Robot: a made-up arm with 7 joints. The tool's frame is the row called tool.
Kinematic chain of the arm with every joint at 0, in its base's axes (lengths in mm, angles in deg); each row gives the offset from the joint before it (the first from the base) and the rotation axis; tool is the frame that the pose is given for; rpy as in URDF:
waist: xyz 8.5 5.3 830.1 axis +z
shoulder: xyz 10.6 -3.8 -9.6 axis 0 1 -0.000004
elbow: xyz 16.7 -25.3 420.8 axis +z
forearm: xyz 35.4 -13.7 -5.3 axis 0 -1 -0.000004
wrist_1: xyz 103.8 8.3 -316.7 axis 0 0.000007 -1
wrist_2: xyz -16 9.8 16.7 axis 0 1 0.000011
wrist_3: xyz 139.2 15.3 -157.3 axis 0 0.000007 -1
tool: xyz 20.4 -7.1 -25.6 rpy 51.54 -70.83 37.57
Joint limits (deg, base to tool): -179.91..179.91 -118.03..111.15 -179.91..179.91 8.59..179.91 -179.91..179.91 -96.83..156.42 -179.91..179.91
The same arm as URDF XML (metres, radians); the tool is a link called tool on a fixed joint. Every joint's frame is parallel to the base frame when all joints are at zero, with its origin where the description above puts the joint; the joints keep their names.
<robot name="arm">
  <joint name="tool_fixed" type="fixed">
    <parent link="link7"/>
    <child link="tool"/>
    <origin xyz="0.0204 -0.0071 -0.0256" rpy="0.8995 -1.2362 0.6557"/>
  </joint>
  <joint name="wrist_3" type="revolute">
    <parent link="link6"/>
    <child link="link7"/>
    <origin xyz="0.1392 0.0153 -0.1573" rpy="0 0 0"/>
    <axis xyz="0 0 -1"/>
    <limit lower="-3.14" upper="3.14"/>
  </joint>
  <joint name="wrist_2" type="revolute">
    <parent link="link5"/>
    <child link="link6"/>
    <origin xyz="-0.016 0.0098 0.0167" rpy="0 0 0"/>
    <axis xyz="0 1 0"/>
    <limit lower="-1.69" upper="2.73"/>
  </joint>
  <joint name="wrist_1" type="revolute">
    <parent link="link4"/>
    <child link="link5"/>
    <origin xyz="0.1038 0.0083 -0.3167" rpy="0 0 0"/>
    <axis xyz="0 0 -1"/>
    <limit lower="-3.14" upper="3.14"/>
  </joint>
  <joint name="forearm" type="revolute">
    <parent link="link3"/>
    <child link="link4"/>
    <origin xyz="0.0354 -0.0137 -0.0053" rpy="0 0 0"/>
    <axis xyz="0 -1 0"/>
    <limit lower="0.1499" upper="3.14"/>
  </joint>
  <joint name="elbow" type="revolute">
    <parent link="link2"/>
    <child link="link3"/>
    <origin xyz="0.0167 -0.0253 0.4208" rpy="0 0 0"/>
    <axis xyz="0 0 1"/>
    <limit lower="-3.14" upper="3.14"/>
  </joint>
  <joint name="shoulder" type="revolute">
    <parent link="link1"/>
    <child link="link2"/>
    <origin xyz="0.0106 -0.0038 -0.0096" rpy="0 0 0"/>
    <axis xyz="0 1 0"/>
    <limit lower="-2.06" upper="1.9399"/>
  </joint>
  <joint name="waist" type="revolute">
    <parent link="base"/>
    <child link="link1"/>
    <origin xyz="0.0085 0.0053 0.8301" rpy="0 0 0"/>
    <axis xyz="0 0 1"/>
    <limit lower="-3.14" upper="3.14"/>
  </joint>
  <link name="base"/>
  <link name="link1"/>
  <link name="link2"/>
  <link name="link3"/>
  <link name="link4"/>
  <link name="link5"/>
  <link name="link6"/>
  <link name="link7"/>
  <link name="tool"/>
</robot>

